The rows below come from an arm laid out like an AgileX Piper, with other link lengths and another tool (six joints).
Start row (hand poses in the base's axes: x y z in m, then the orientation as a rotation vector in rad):
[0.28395, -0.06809, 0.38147, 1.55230, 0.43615, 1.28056]
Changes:
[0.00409, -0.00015, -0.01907, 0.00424, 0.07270, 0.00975]
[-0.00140, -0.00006, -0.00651, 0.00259, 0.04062, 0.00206]
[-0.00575, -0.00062, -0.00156, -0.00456, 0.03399, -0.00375]
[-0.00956, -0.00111, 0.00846, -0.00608, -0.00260, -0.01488]
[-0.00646, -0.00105, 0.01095, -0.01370, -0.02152, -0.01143]
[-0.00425, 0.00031, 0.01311, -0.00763, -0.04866, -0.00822]
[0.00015, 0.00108, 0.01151, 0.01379, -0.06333, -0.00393]
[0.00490, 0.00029, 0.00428, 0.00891, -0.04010, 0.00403]
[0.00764, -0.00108, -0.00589, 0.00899, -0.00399, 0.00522]
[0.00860, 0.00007, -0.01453, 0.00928, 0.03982, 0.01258]
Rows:
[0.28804, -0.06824, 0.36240, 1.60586, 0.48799, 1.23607]
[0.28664, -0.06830, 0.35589, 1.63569, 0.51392, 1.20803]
[0.28089, -0.06892, 0.35433, 1.65506, 0.53432, 1.17724]
[0.27133, -0.07003, 0.36279, 1.64949, 0.52264, 1.16573]
[0.26487, -0.07108, 0.37374, 1.62458, 0.50593, 1.16790]
[0.26062, -0.07077, 0.38685, 1.58650, 0.47159, 1.19513]
[0.26077, -0.06969, 0.39836, 1.55580, 0.41993, 1.24425]
[0.26567, -0.06940, 0.40264, 1.53563, 0.39234, 1.27987]
[0.27331, -0.07048, 0.39675, 1.54029, 0.38875, 1.29015]
[0.28191, -0.07041, 0.38222, 1.57556, 0.41896, 1.27418]

